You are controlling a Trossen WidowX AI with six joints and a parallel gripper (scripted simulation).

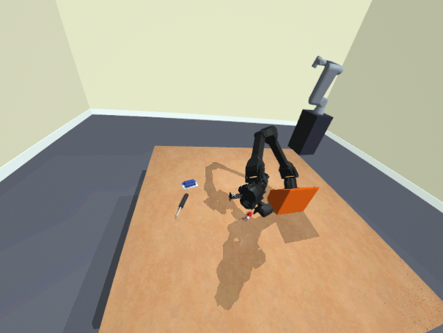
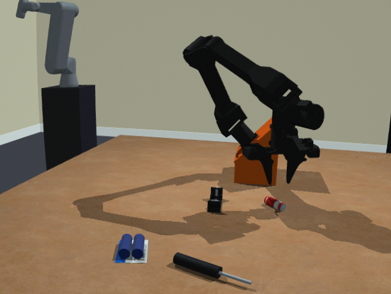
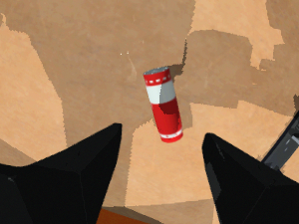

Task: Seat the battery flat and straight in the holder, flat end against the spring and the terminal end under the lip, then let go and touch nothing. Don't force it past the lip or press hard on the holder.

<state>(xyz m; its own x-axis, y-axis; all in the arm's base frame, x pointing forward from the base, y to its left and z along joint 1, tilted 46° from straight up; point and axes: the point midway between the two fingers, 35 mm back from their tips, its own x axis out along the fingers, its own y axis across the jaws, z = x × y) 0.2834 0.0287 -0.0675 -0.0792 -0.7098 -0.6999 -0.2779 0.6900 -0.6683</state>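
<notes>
Right now my gripper tip is 5 cm above the battery and 1 cm to the left of it. From my gripper tip the other things lie so: black-handled screwdriver: 33 cm ahead, 14 cm to the right, 5 cm below.
</notes>
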